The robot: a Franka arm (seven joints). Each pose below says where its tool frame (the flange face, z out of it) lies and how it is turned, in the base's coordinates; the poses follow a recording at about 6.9 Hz.
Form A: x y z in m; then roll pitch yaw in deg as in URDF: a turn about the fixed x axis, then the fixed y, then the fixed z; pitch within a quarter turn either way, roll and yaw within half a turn.
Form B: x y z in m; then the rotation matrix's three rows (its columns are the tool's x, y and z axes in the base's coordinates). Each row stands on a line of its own. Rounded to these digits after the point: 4 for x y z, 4 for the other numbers.
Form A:
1: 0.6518 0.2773 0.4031 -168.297 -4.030 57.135
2: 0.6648 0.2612 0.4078 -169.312 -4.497 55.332
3: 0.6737 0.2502 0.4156 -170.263 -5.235 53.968
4: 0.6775 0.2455 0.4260 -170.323 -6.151 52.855
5: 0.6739 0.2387 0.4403 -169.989 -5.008 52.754
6: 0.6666 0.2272 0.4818 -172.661 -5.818 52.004
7: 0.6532 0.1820 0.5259 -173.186 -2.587 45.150
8: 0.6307 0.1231 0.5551 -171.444 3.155 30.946
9: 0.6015 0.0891 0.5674 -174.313 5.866 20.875
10: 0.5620 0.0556 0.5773 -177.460 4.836 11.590
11: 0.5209 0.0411 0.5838 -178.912 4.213 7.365
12: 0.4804 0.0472 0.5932 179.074 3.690 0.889
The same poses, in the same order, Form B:
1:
0.6518 0.2773 0.4031
0.5413 0.8302 -0.1330
0.8379 -0.5194 0.1679
0.0703 -0.2023 -0.9768

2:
0.6648 0.2612 0.4078
0.5671 0.8165 -0.1087
0.8199 -0.5470 0.1689
0.0784 -0.1849 -0.9796

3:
0.6737 0.2502 0.4156
0.5858 0.8061 -0.0839
0.8053 -0.5673 0.1722
0.0912 -0.1684 -0.9815

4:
0.6775 0.2455 0.4260
0.6004 0.7966 -0.0702
0.7925 -0.5809 0.1857
0.1071 -0.1671 -0.9801

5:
0.6739 0.2387 0.4403
0.6029 0.7931 -0.0864
0.7930 -0.5839 0.1736
0.0873 -0.1732 -0.9810

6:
0.6666 0.2272 0.4818
0.6124 0.7896 -0.0388
0.7840 -0.6004 0.1579
0.1014 -0.1271 -0.9867

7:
0.6532 0.1820 0.5259
0.7045 0.7077 -0.0525
0.7082 -0.6965 0.1154
0.0451 -0.1185 -0.9919

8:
0.6307 0.1231 0.5551
0.8564 0.5015 -0.1232
0.5135 -0.8523 0.0996
-0.0550 -0.1486 -0.9874

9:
0.6015 0.0891 0.5674
0.9295 0.3451 -0.1303
0.3545 -0.9334 0.0564
-0.1022 -0.0986 -0.9899

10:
0.5620 0.0556 0.5773
0.9761 0.1970 -0.0914
0.2002 -0.9794 0.0265
-0.0843 -0.0442 -0.9955

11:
0.5209 0.0411 0.5838
0.9891 0.1268 -0.0753
0.1278 -0.9917 0.0094
-0.0735 -0.0189 -0.9971

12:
0.4804 0.0472 0.5932
0.9978 0.0166 -0.0641
0.0155 -0.9997 -0.0172
-0.0644 0.0161 -0.9978

